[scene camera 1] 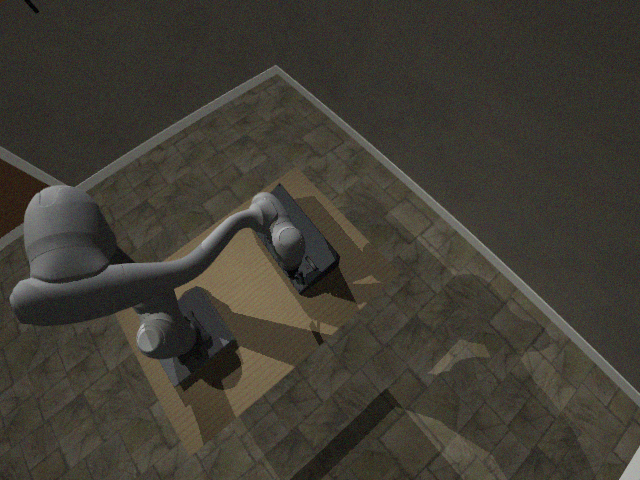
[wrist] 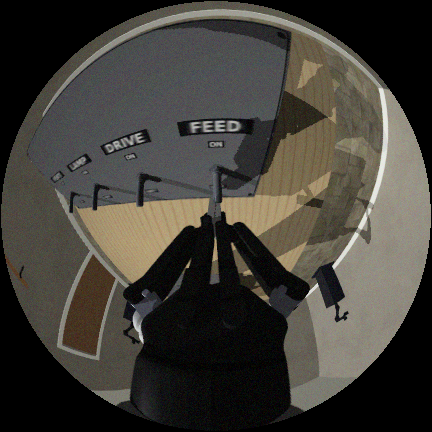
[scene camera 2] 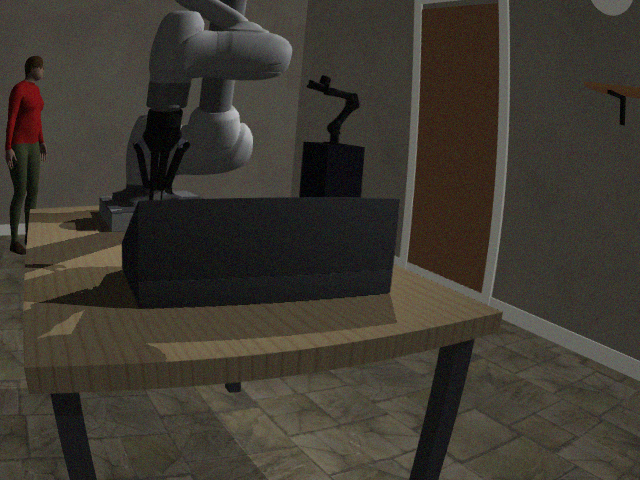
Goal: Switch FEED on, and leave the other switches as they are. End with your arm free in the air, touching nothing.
One and the same spot on a grey switch panel: (wrist: 172, 105) is (scene camera 1: 310, 252).
